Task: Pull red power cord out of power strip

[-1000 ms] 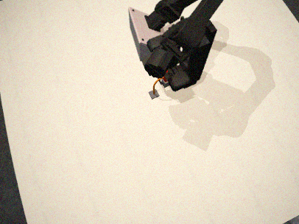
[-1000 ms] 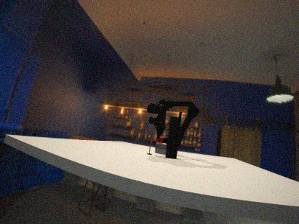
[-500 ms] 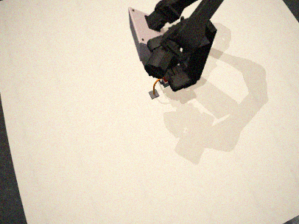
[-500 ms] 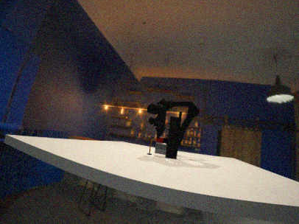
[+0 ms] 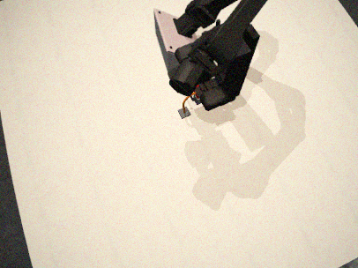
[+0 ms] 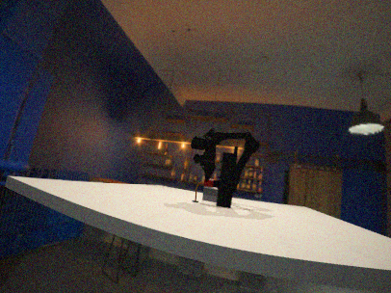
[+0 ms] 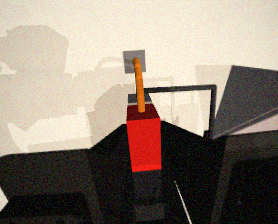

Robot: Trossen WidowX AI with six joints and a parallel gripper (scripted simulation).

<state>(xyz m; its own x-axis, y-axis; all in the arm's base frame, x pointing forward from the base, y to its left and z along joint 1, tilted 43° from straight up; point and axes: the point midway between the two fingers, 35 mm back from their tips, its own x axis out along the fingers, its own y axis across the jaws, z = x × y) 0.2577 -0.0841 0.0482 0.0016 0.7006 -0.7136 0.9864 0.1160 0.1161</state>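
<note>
Right now my gripper tip is 3 cm to the right of the red plug and 1 cm past it. From my gripper tip the other things lie so: black power strip 10 cm to the left, 2 cm behind, 2 cm above.
</note>
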